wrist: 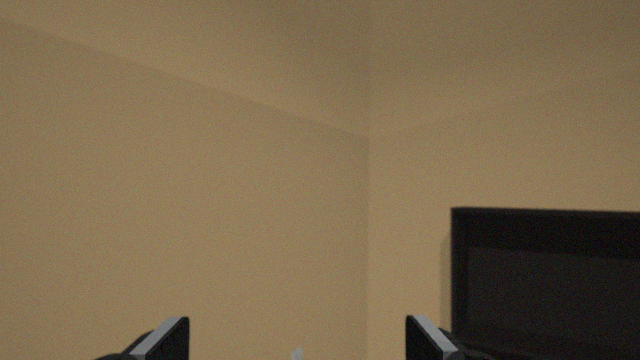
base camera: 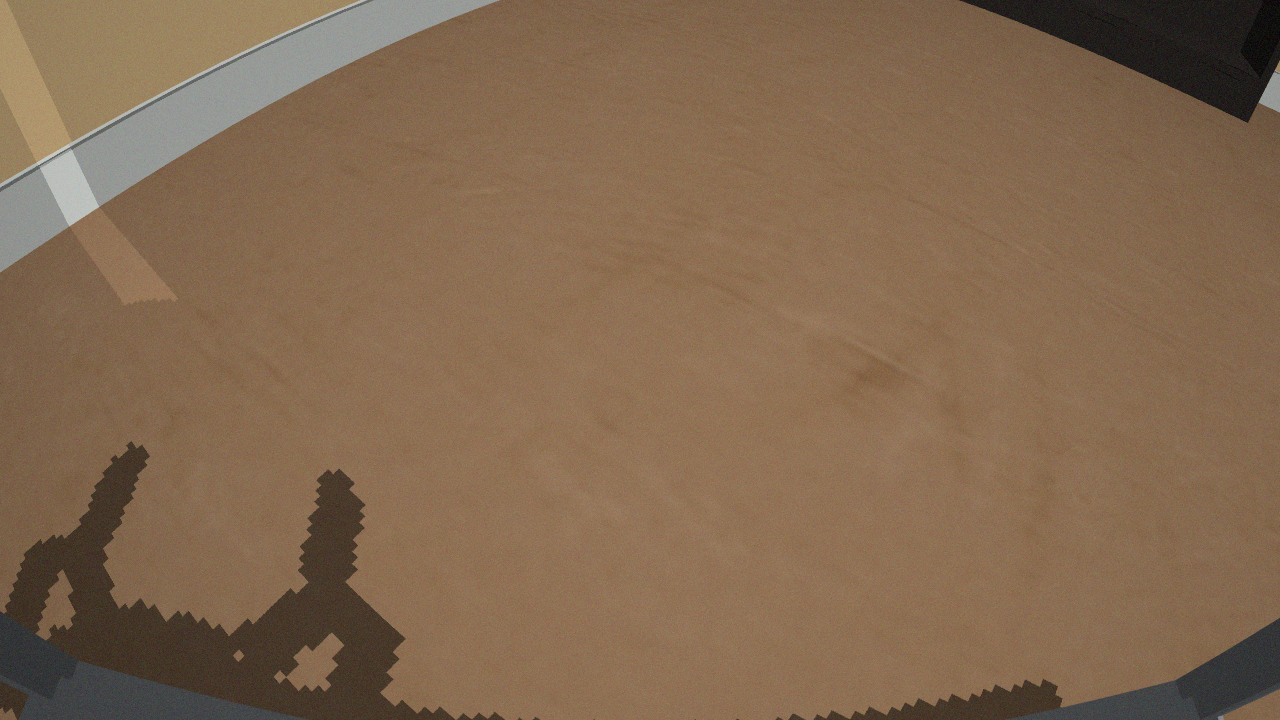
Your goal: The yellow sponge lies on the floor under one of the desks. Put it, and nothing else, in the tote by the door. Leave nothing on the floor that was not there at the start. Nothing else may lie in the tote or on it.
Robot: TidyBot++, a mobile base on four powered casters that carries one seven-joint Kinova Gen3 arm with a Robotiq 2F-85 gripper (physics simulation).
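Frame: origin at the arm's base, x ahead, y left, z up, level; centimetres.
Seen in the pictures: gripper, between the fingertips: (wrist: 298, 340).
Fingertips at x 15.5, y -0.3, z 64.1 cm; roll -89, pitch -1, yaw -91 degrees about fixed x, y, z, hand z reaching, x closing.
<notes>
A point is followed by its place in that frame.
My gripper (wrist: 298, 340) {y -0.3, x 15.5, z 64.1 cm} is open, with its two fingertips wide apart at the bottom of the wrist view and no object between them. It points toward the walls of a room corner. Its shadow, with two spread fingers, falls on the floor at the lower left of the base camera view. The yellow sponge, the desks and the tote by the door cannot be made out in either view.
A black piece of furniture (base camera: 1118, 44) {y -103.3, x 137.6, z -35.5 cm} stands on the brown floor (base camera: 626, 376) {y 0.3, x 42.3, z -39.7 cm} at the upper right. A black box-like or screen-like thing (wrist: 550, 290) {y -109.7, x 165.3, z 31.0 cm} is by the right wall. A tan wall (base camera: 205, 53) {y 55.6, x 85.9, z -28.6 cm} with a grey baseboard (base camera: 268, 107) {y 50.7, x 90.5, z -39.6 cm} runs along the upper left.
</notes>
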